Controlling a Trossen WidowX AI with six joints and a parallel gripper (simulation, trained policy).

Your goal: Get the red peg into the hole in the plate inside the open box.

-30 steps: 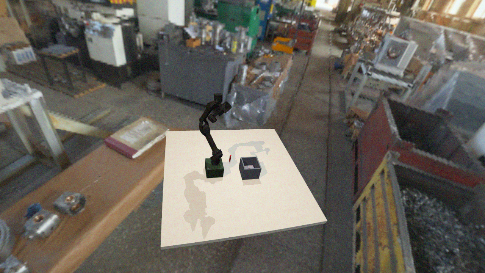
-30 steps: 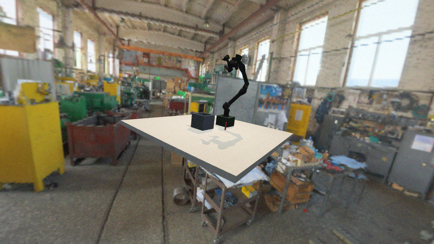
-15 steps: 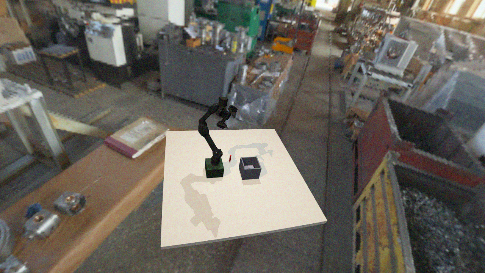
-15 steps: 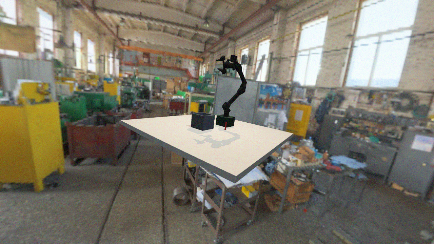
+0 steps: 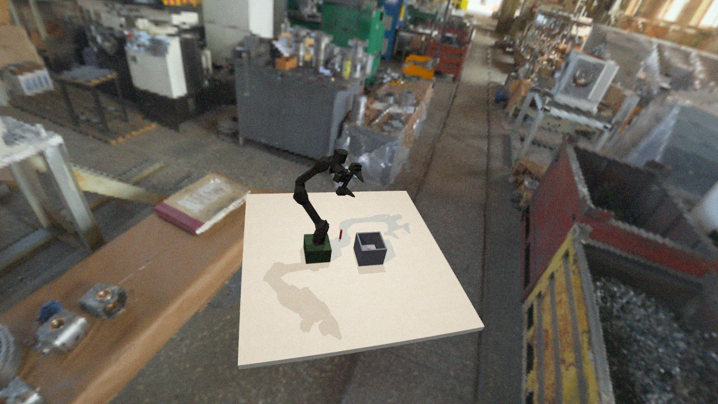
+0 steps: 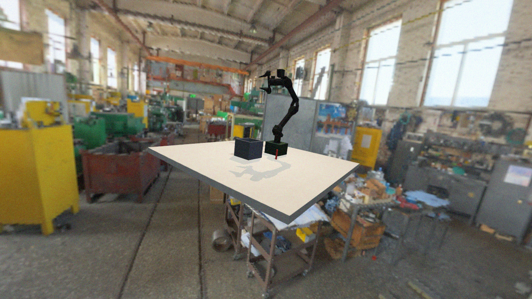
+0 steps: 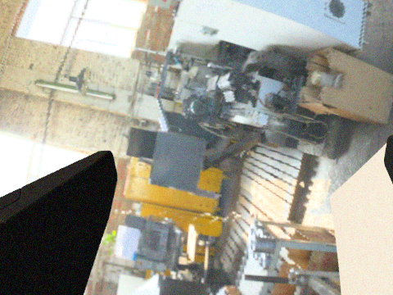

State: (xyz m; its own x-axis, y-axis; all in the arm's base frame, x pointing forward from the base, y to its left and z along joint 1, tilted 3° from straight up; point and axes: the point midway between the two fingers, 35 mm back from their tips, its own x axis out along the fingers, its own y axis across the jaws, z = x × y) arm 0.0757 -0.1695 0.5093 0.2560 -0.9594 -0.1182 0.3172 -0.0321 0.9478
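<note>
The red peg lies 570 mm below my gripper tip, 280 mm to the left of it and 90 mm ahead of it. The rest, counted from my gripper tip: plate 570 mm below, 200 mm ahead, 80 mm to the left.
</note>
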